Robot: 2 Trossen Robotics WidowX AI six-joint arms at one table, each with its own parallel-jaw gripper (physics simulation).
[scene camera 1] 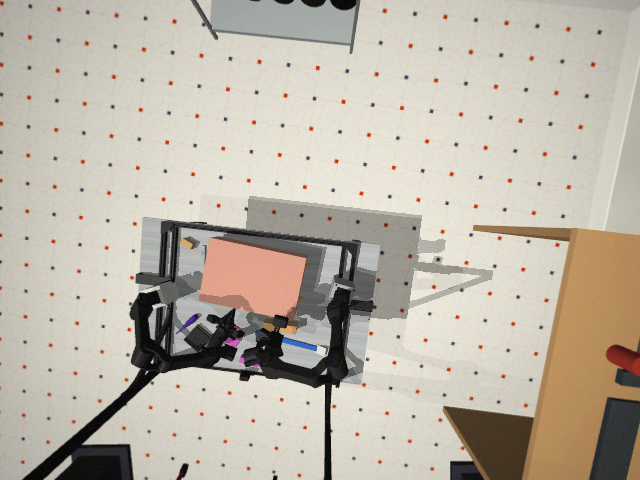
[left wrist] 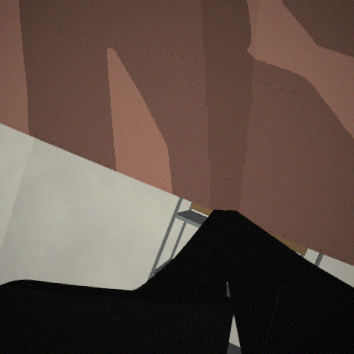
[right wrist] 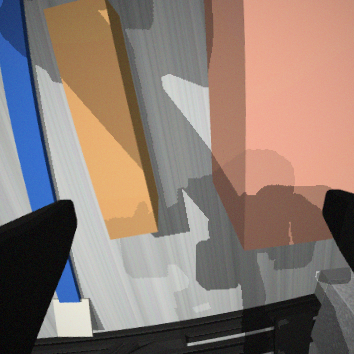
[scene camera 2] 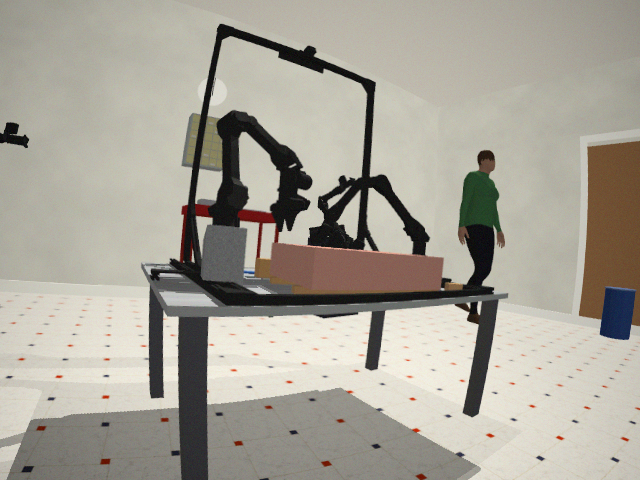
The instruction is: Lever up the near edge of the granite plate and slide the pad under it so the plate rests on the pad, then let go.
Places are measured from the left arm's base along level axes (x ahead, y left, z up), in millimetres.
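Pixels of known places: left gripper, fingertip midpoint: (scene camera 1: 234, 308) (left wrist: 222, 220) (scene camera 2: 346, 248); right gripper, fingertip midpoint: (scene camera 1: 280, 327) (right wrist: 201, 206) (scene camera 2: 284, 231); left arm's base at its link origin: (scene camera 1: 152, 298); right arm's base at its link origin: (scene camera 1: 342, 294) (scene camera 2: 224, 234).
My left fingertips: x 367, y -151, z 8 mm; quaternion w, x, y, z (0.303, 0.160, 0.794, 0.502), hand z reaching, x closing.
Ahead of a thing's pixels: the offset from my left fingertips to its top centre.
The granite plate, a thick pink slab {119 mm ahead, 110 mm left, 2 mm down} (scene camera 1: 253, 273) (scene camera 2: 361, 268) (left wrist: 125, 100) (right wrist: 295, 100), lies on low wooden strips (scene camera 2: 303, 290). The pad, a tan wooden block {158 mm ahead, 172 mm right, 61 mm down} (scene camera 1: 289, 329) (scene camera 2: 262, 267) (right wrist: 100, 100), lies on the table beside the plate's near edge, with a gap between them in the right wrist view. My left gripper (scene camera 1: 232, 311) (left wrist: 222, 220) is shut and empty, its tips close to the plate's near side; contact cannot be told. My right gripper (scene camera 2: 284, 229) (right wrist: 201, 206) is open and empty, pointing down above the pad and the plate's corner.
A blue bar {174 mm ahead, 278 mm right, 104 mm down} (scene camera 1: 299, 343) (right wrist: 25, 125) with a white end lies in front of the pad. A purple tool {325 mm back, 44 mm right, 97 mm down} (scene camera 1: 188, 322), a dark box {287 mm back, 129 mm right, 101 mm down} (scene camera 1: 197, 338) and magenta pieces (scene camera 1: 234, 338) lie near the left arm. A small tan block {179 mm back, 360 mm left, 94 mm down} (scene camera 1: 188, 242) (scene camera 2: 453, 285) lies beyond the plate's left side.
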